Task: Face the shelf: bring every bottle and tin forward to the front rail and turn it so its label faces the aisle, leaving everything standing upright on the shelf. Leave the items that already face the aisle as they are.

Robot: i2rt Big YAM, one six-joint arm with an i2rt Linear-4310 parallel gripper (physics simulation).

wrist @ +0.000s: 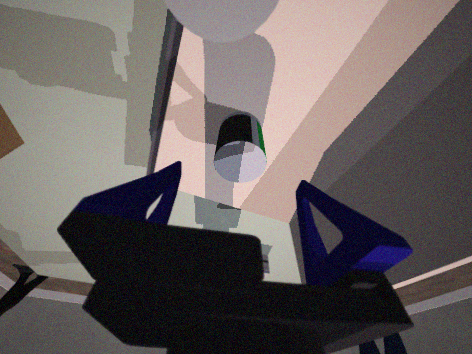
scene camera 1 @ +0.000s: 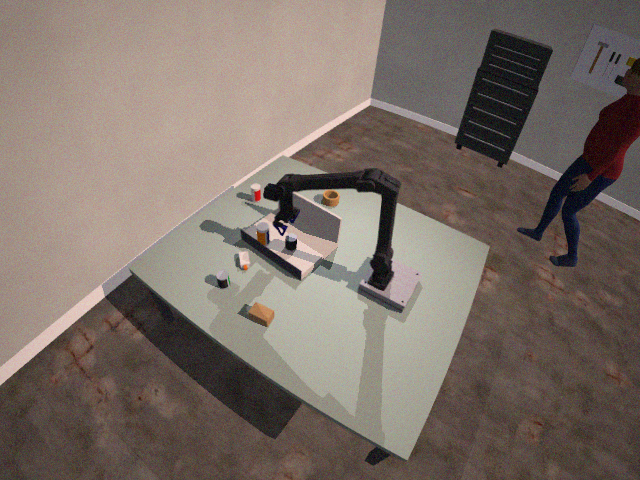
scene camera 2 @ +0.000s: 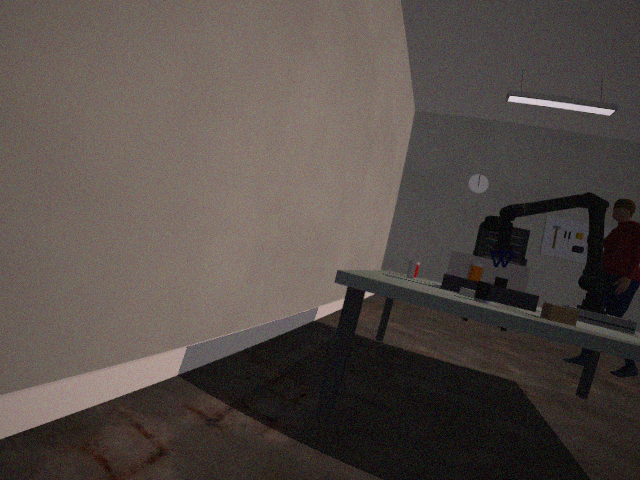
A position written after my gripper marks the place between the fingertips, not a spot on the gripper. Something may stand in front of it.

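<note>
So you can picture it, my gripper [wrist: 241, 177] is empty, it holds nothing and it's open. Then there's a shelf unit [scene camera 1: 317, 229], [scene camera 2: 514, 294], which I can see in scene camera 2 as well.
</note>
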